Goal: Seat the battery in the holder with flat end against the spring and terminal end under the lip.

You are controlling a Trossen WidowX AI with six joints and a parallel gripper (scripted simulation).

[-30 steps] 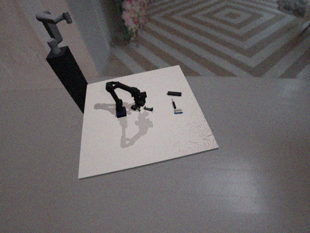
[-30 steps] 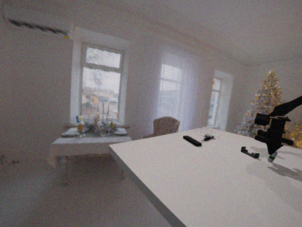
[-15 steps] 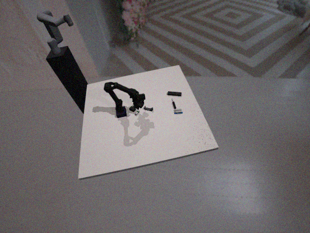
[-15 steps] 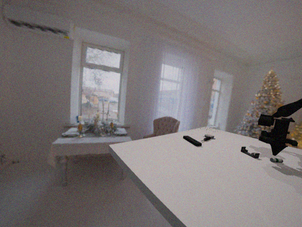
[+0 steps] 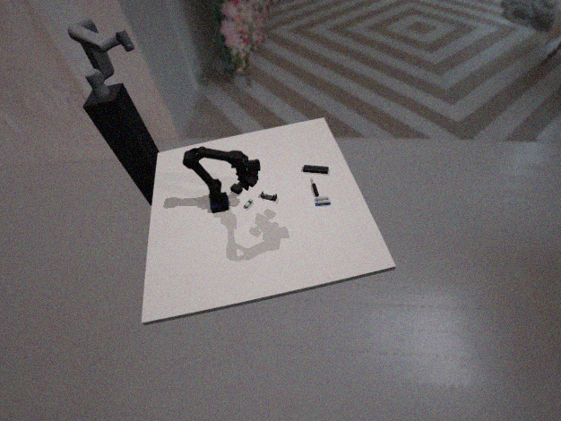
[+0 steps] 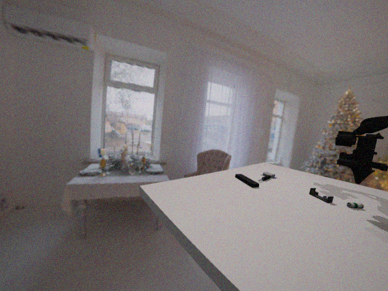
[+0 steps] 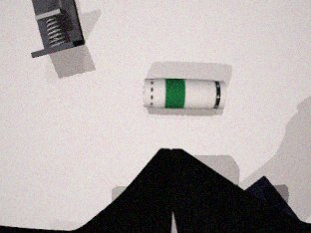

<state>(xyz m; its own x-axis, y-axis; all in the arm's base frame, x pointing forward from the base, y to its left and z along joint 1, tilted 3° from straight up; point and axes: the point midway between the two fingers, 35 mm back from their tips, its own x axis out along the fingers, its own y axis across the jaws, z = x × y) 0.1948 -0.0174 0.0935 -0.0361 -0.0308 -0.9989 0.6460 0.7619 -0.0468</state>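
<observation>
The battery lies 1 cm behind my gripper tip, 2 cm to the right of it and 10 cm below it. From my gripper tip the other things lie so: black bar: 44 cm ahead, 19 cm to the left, 10 cm below; screwdriver: 40 cm ahead, 5 cm to the left, 10 cm below.
</observation>
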